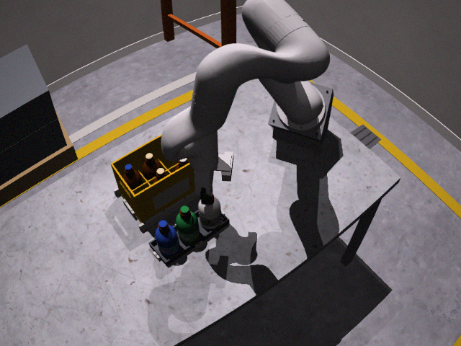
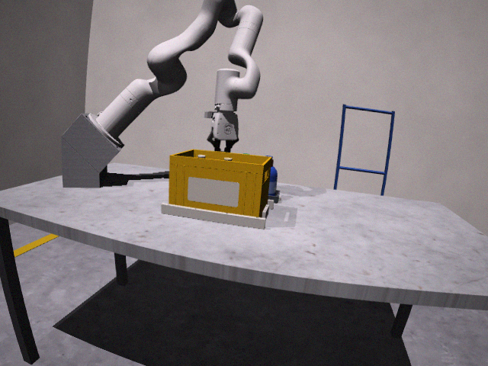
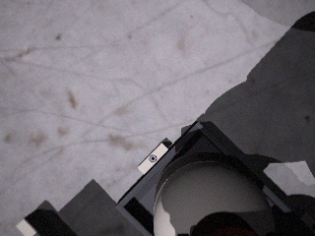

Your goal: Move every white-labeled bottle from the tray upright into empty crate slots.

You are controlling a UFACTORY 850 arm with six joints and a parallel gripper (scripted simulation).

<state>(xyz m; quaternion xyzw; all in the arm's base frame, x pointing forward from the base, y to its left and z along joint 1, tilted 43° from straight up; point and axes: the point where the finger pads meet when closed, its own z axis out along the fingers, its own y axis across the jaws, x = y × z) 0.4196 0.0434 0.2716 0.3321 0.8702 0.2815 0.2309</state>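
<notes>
The white-labeled bottle lies 70 mm below my hand. Round my hand: crate: 200 mm to the right, 100 mm ahead, 70 mm below; then green bottle: 90 mm ahead, 70 mm below, 20 mm to the left; then blue bottle: 170 mm ahead, 70 mm below, 40 mm to the left.
</notes>
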